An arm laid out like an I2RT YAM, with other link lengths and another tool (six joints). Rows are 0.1 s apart.
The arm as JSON. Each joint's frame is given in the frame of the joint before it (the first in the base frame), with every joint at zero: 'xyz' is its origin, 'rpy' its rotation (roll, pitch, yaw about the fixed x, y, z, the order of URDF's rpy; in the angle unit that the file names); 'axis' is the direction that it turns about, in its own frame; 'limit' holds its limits. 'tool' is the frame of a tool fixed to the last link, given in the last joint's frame.
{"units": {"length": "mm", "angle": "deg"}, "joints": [
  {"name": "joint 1", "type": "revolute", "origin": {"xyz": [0.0, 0.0, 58.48], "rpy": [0.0, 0.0, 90.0]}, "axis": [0.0, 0.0, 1.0], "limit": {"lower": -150.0, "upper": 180.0}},
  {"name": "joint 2", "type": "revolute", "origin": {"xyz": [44.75, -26.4, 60.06], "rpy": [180.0, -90.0, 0.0]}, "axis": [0.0, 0.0, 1.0], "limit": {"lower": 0.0, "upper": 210.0}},
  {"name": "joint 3", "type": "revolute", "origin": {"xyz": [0.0, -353.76, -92.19], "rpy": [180.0, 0.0, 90.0]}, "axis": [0.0, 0.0, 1.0], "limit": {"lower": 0.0, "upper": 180.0}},
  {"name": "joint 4", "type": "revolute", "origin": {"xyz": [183.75, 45.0, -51.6], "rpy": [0.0, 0.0, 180.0]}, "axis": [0.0, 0.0, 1.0], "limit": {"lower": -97.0, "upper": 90.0}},
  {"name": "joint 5", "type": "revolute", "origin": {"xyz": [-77.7, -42.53, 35.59], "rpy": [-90.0, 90.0, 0.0]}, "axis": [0.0, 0.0, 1.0], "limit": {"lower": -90.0, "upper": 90.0}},
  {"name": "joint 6", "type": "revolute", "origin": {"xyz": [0.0, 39.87, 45.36], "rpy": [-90.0, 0.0, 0.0]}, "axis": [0.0, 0.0, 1.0], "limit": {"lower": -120.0, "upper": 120.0}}
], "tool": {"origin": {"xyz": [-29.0, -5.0, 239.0], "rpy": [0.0, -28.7, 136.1]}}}
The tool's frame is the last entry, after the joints.
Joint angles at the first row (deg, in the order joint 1, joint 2, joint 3, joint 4, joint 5, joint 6):
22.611, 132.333, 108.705, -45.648, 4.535, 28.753
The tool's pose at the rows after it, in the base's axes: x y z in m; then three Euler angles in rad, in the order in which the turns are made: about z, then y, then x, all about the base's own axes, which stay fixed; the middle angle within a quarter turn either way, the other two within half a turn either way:
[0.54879 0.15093 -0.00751 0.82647 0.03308 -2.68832]
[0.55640 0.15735 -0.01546 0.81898 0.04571 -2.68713]
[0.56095 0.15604 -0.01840 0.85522 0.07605 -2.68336]
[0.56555 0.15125 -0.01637 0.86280 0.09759 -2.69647]
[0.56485 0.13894 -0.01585 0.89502 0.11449 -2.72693]
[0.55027 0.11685 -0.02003 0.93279 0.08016 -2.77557]
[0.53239 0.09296 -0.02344 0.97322 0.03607 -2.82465]
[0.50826 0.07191 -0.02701 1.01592 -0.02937 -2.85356]
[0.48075 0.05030 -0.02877 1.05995 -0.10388 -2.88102]
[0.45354 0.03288 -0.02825 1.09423 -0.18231 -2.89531]
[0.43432 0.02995 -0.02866 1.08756 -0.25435 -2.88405]
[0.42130 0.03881 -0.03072 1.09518 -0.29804 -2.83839]
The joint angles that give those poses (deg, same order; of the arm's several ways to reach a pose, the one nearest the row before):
23.202, 134.541, 108.707, -43.617, 4.754, 28.754
23.683, 135.808, 108.704, -41.581, 5.170, 29.038
23.748, 136.355, 108.707, -40.557, 6.109, 31.573
23.726, 136.355, 108.706, -40.053, 7.398, 32.032
23.573, 136.355, 108.705, -40.752, 9.475, 33.277
22.764, 136.354, 108.704, -44.183, 10.874, 33.233
21.803, 136.354, 108.705, -48.118, 12.207, 33.234
20.578, 136.311, 108.727, -52.795, 12.185, 33.234
19.289, 136.311, 108.729, -57.889, 12.186, 33.212
18.021, 136.312, 108.841, -62.831, 11.661, 32.709
17.388, 136.310, 108.835, -65.931, 9.847, 30.589
17.103, 136.311, 108.838, -67.484, 6.765, 29.780

